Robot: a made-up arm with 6 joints.
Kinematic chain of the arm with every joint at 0, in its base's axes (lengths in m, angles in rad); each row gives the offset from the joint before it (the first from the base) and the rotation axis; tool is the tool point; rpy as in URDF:
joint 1: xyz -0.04 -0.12 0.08 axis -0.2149 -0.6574 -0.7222
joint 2: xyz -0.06 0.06 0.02 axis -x
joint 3: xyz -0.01 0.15 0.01 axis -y
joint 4: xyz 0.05 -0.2 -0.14 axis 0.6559 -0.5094 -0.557
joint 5: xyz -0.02 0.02 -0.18 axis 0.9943 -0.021 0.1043
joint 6: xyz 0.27 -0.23 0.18 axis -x
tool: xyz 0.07 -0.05 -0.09 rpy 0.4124 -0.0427 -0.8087
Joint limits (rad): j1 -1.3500..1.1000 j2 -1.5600..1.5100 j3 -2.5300..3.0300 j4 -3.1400..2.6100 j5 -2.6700..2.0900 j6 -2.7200..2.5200
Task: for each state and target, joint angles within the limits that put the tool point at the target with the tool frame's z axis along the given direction. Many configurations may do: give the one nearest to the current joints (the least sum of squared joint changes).
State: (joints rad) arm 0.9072 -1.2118 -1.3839 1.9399 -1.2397 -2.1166
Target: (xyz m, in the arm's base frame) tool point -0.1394 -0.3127 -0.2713 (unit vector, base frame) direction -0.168 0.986 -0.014
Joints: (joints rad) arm 1.0959 -1.0454 -1.7614 2.6077 -1.4323 -2.7200
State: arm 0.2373 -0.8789 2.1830 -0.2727 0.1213 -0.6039
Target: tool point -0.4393 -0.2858 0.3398 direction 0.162 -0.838 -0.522
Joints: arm 0.4891 -0.3282 2.5009 0.2039 0.0602 -0.8786
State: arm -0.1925 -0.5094 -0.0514 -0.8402 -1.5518 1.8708
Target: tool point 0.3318 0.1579 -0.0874 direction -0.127 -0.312 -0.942
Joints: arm 0.4241 -0.0238 0.2335 -0.7297 -2.0176 1.1409
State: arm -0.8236 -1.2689 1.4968 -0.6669 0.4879 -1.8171
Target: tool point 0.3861 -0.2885 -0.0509 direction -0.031 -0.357 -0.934
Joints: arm -0.6204 -1.0300 1.6217 -0.8929 0.8206 -1.3307
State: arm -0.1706 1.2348 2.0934 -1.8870 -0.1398 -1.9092
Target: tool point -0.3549 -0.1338 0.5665 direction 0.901 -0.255 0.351
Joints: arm -0.5333 0.5252 3.0300 -1.1755 0.3704 -2.6704
